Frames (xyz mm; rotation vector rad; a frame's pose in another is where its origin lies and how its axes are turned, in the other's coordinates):
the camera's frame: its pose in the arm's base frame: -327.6 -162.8 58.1 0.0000 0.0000 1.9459
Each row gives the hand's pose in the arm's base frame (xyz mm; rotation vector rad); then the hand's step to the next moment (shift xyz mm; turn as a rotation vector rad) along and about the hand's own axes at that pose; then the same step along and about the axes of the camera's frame.
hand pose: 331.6 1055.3 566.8 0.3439 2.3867 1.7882
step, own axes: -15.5 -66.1 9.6 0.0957 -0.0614 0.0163
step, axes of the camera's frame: -16.0 -5.3 -66.5 0.0568 0.0790 -0.0611
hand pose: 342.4 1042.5 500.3 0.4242 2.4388 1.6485
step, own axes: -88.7 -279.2 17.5 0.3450 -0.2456 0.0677
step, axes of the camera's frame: -121.6 -5.8 -267.0 0.2046 0.2856 -0.2460
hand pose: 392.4 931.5 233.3 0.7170 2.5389 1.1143
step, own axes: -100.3 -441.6 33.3 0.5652 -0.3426 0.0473
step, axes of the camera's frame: -253.0 149.7 -346.0 0.3343 0.4768 -0.3161
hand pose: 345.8 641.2 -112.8 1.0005 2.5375 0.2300
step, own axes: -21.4 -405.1 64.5 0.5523 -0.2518 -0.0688
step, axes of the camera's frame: -212.0 307.6 -170.7 0.3816 0.4416 -0.1804
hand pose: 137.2 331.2 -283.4 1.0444 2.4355 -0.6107
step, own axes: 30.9 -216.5 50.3 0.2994 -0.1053 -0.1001
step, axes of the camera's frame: -71.4 212.6 -8.3 0.2526 0.2099 -0.0537
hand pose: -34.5 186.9 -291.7 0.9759 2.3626 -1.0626
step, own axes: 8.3 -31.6 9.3 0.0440 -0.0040 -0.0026
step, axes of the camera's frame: -6.9 32.9 5.2 0.0304 0.0240 -0.0215
